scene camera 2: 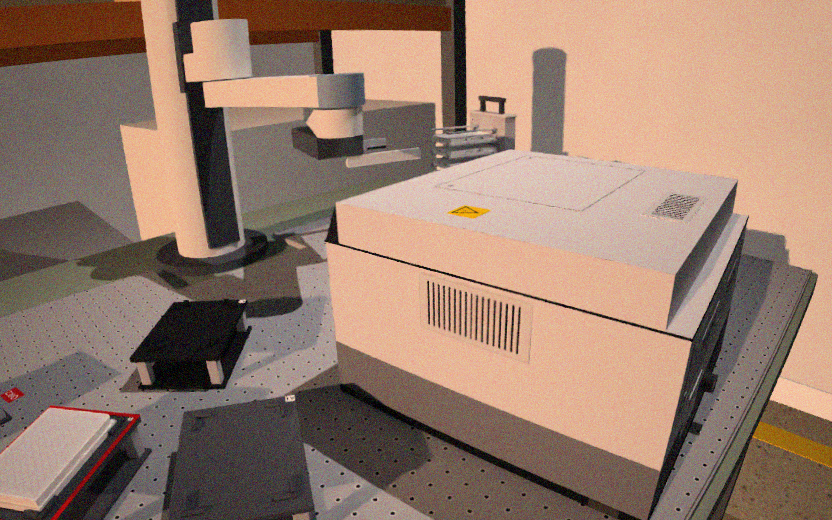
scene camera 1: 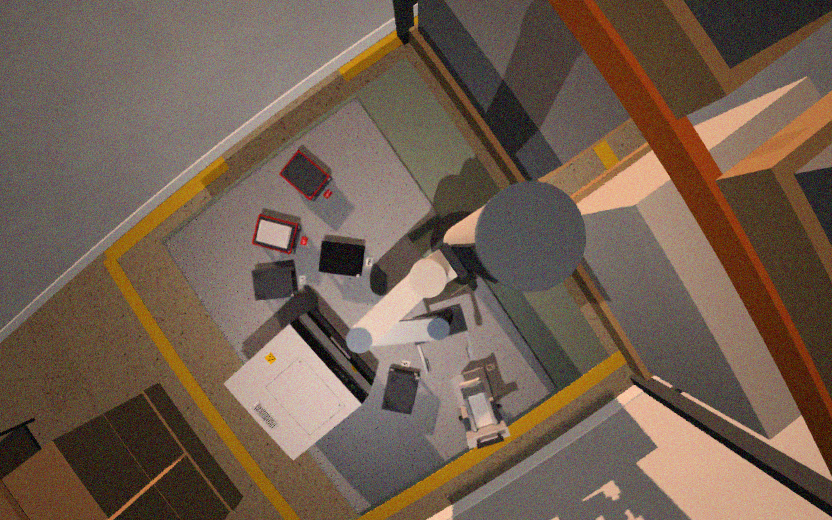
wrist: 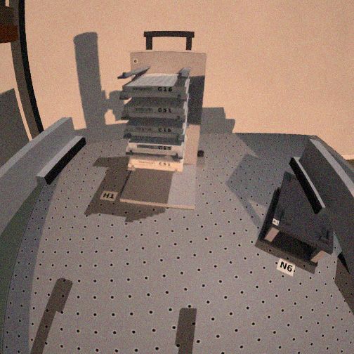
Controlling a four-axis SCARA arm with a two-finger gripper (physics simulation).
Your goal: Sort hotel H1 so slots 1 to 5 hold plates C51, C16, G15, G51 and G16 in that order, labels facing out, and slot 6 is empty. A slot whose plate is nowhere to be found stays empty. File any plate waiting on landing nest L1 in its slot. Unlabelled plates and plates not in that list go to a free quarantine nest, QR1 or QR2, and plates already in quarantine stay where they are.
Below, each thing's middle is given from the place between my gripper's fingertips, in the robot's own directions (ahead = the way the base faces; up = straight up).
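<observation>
My gripper is 8 cm above the hotel H1 (scene camera 2: 505, 135), 27 cm to the right of it and 3 cm short of it. Counting from my hand, I see the black nest (scene camera 2: 176, 333) 16 cm below, 54 cm to the right and 13 cm ahead. From my hand again, the nest N6 (scene camera 1: 400, 392) is 16 cm below, 3 cm to the left and 25 cm ahead, while the white machine (scene camera 2: 618, 387) is 10 cm below my hand, 51 cm ahead of it and 23 cm to the right of it.
</observation>
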